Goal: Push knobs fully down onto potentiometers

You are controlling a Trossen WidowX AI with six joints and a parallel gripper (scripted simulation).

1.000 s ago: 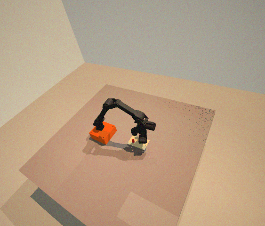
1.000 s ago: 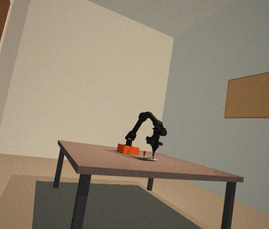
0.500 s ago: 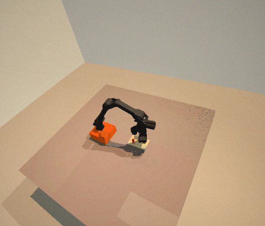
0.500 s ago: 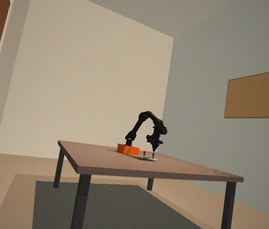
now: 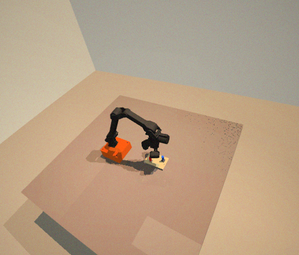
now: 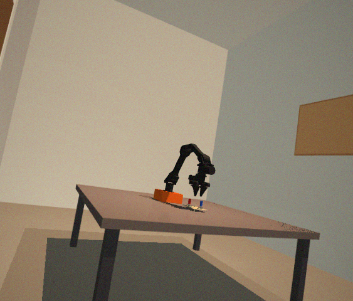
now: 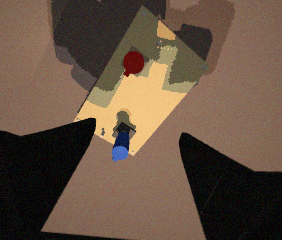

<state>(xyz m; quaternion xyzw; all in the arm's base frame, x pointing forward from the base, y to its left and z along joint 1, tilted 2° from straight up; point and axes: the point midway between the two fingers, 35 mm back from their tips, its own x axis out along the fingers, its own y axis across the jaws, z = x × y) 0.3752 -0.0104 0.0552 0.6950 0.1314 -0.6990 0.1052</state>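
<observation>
Right now my gripper tip is 5 cm short of the blue knob and 4 cm above it. The rest, counted from my gripper tip: red knob (4 cm behind, 3 cm to the right, 4 cm below).
</observation>
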